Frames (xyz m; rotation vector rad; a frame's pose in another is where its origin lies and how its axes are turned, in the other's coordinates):
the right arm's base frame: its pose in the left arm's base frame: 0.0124 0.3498 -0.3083 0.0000 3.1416 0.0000
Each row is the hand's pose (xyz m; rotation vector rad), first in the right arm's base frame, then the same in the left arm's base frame.
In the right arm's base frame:
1: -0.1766 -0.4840 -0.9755 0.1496 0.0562 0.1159
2: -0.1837 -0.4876 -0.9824 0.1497 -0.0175 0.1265
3: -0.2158 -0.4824 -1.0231 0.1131 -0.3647 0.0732
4: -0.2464 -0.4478 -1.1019 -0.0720 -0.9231 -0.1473
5: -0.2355 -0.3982 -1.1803 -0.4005 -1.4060 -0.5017
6: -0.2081 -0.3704 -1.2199 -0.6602 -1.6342 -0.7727
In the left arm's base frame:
1: 0.1890 -0.1342 0.6672 -0.1786 -3.0717 0.2305
2: 0.1961 -0.1378 0.6741 0.1973 3.1091 -0.2335
3: 0.2282 -0.1326 0.7148 0.1027 2.7707 -0.1587
4: 0.2588 -0.0980 0.7936 -0.1759 2.2110 0.0860
5: 0.2479 -0.0484 0.8720 -0.5179 1.6363 0.4134
6: 0.2205 -0.0206 0.9116 -0.7348 1.2751 0.6278

